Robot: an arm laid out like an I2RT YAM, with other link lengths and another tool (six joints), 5 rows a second.
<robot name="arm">
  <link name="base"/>
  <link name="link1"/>
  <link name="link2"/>
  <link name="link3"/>
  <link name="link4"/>
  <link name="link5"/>
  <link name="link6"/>
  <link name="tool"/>
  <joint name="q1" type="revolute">
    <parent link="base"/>
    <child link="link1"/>
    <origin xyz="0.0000 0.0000 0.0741"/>
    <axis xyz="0 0 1"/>
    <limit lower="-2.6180" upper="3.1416"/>
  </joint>
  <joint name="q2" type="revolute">
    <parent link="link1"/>
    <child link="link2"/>
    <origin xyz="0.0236 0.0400 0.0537"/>
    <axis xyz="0 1 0"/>
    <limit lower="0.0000" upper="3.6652"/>
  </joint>
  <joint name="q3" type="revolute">
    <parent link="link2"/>
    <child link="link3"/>
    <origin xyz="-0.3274 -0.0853 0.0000"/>
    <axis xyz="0 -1 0"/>
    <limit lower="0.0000" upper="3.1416"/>
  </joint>
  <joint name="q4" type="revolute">
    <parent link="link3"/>
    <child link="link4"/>
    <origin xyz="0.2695 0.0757 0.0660"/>
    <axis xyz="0 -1 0"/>
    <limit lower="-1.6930" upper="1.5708"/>
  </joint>
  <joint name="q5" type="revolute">
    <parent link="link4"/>
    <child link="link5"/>
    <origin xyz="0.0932 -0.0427 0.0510"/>
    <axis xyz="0 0 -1"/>
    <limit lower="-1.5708" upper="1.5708"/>
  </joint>
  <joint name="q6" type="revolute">
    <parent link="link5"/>
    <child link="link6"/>
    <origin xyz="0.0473 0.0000 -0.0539"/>
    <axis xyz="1 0 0"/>
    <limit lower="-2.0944" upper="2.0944"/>
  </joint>
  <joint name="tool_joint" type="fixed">
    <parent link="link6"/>
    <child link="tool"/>
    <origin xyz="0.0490 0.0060 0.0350" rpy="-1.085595 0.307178 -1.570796"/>
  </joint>
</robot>
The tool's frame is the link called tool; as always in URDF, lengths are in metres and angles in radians.
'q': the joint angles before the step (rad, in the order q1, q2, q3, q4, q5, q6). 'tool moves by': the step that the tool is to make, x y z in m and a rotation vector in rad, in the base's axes. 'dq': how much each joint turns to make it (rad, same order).
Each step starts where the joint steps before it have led.
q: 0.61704, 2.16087, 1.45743, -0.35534, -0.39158, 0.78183
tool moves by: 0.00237, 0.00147, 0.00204, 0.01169, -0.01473, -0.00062
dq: -0.00040, 0.00001, -0.00077, 0.01985, -0.00077, 0.00076
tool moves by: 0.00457, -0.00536, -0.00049, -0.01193, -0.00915, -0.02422
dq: -0.00838, 0.00075, -0.00040, 0.00419, 0.02098, 0.00648
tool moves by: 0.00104, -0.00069, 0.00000, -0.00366, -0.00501, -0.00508
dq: -0.00076, 0.00040, 0.00003, 0.00267, 0.00725, 0.00078
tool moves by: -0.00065, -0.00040, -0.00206, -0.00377, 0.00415, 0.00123
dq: 0.00000, 0.00227, -0.00155, -0.00228, 0.00000, -0.00153
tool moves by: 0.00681, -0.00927, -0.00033, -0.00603, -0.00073, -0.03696
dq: -0.01679, 0.00039, 0.00001, 0.00304, 0.01487, 0.01564
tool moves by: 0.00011, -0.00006, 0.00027, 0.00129, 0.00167, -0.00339
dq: 0.00000, -0.00037, 0.00041, -0.00001, 0.00000, 0.00419
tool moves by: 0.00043, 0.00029, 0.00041, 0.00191, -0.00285, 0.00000
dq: 0.00000, 0.00000, 0.00000, 0.00343, 0.00000, 0.00000
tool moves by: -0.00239, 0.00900, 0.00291, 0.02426, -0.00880, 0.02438
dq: 0.01183, 0.00035, 0.00147, 0.01872, -0.01944, -0.00304
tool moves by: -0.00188, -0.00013, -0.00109, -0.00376, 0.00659, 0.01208
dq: 0.00001, 0.00001, 0.00002, -0.01145, -0.00687, -0.01068
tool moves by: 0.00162, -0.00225, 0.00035, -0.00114, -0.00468, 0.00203
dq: -0.00536, -0.00038, 0.00002, -0.00040, -0.00077, -0.00879
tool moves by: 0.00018, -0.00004, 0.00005, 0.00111, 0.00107, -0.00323
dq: 0.00001, 0.00001, -0.00002, 0.00117, 0.00038, 0.00383
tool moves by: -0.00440, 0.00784, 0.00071, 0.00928, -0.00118, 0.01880
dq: 0.01411, 0.00037, 0.00001, 0.00646, -0.00839, -0.00039
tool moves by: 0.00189, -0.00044, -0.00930, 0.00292, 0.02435, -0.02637
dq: -0.00114, 0.01832, 0.00001, 0.01221, -0.00077, 0.03243
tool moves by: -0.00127, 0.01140, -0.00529, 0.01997, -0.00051, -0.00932
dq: 0.01907, 0.01756, 0.00001, 0.04272, 0.00154, 0.03510
